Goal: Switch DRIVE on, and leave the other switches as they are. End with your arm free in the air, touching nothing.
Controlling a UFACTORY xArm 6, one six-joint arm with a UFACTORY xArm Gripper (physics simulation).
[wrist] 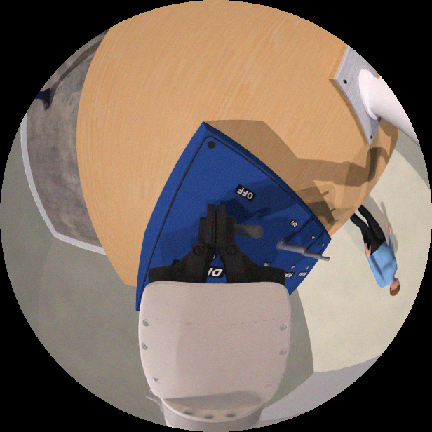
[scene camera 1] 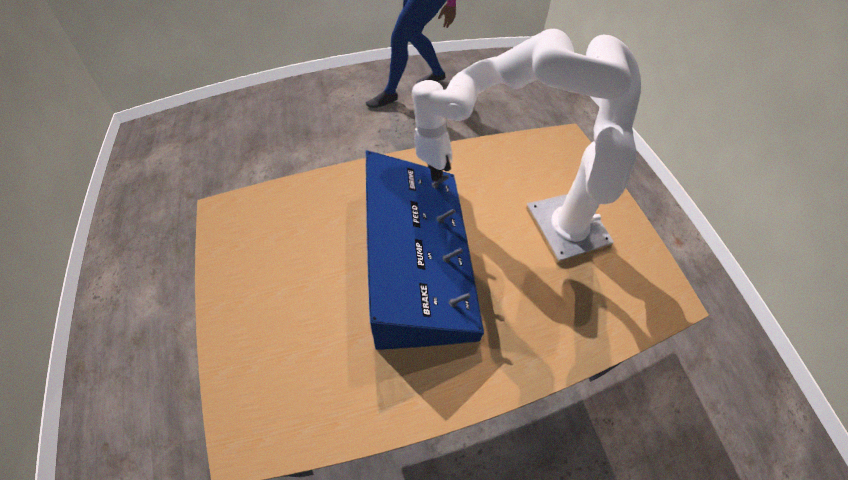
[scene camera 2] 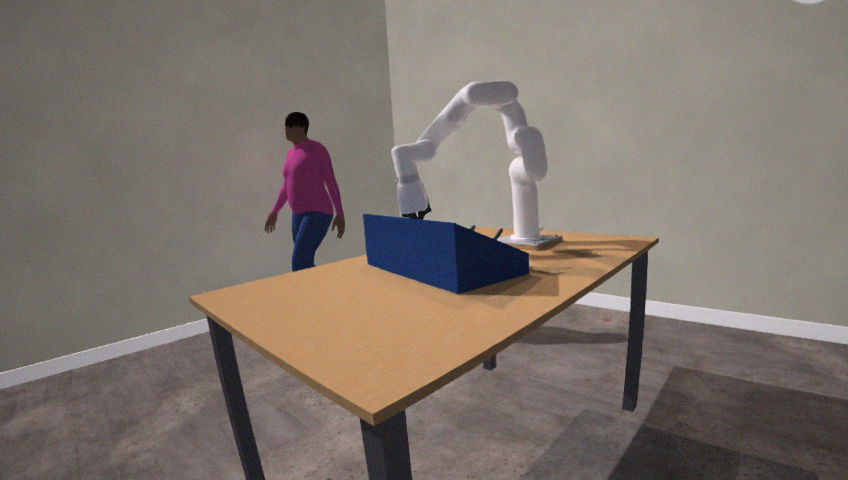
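Where they show: gripper, fingertip midpoint: [scene camera 1: 437,178]; arm's base, link origin: [scene camera 1: 570,224] [scene camera 2: 526,238].
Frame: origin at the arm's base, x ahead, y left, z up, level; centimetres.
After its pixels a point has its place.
The blue sloped switch box [scene camera 1: 389,249] @(x 55.8, y 4.3, z 13.2 cm) [scene camera 2: 410,249] @(x 60.4, y 1.5, z 6.6 cm) [wrist: 187,185] stands on the table. My gripper [scene camera 1: 437,177] @(x 36.9, y -19.6, z 7.2 cm) [wrist: 216,213] is shut and empty, its fingertips low over the box's DRIVE end. The DRIVE lever [wrist: 252,231] is close beside the fingers, partly hidden by them; it seems to lean to the OFF side, and contact cannot be told. The DRIVE label [scene camera 1: 410,179] @(x 45.1, y -18.3, z 10.1 cm) [wrist: 216,272] is partly covered in the wrist view. The FEED lever [scene camera 1: 446,215] @(x 39.0, y -5.0, z 9.1 cm) [wrist: 292,247], PUMP lever [scene camera 1: 452,255] @(x 41.1, y 6.8, z 9.0 cm) and BRAKE lever [scene camera 1: 460,299] @(x 42.9, y 18.6, z 9.3 cm) lean toward their OFF labels.
The wooden table [scene camera 1: 273,297] @(x 87.7, y 2.1, z -2.1 cm) [scene camera 2: 333,321] @(x 93.6, y 13.4, z -2.1 cm) [wrist: 165,75] carries the box and the arm's base plate [scene camera 1: 571,245] @(x 3.4, y 7.0, z 0.0 cm) [wrist: 348,82]. The FEED lever is the nearest neighbour to the DRIVE lever. A person in pink [scene camera 2: 308,178] is on the floor behind the table; a person in light blue [wrist: 382,262] shows in the wrist view.
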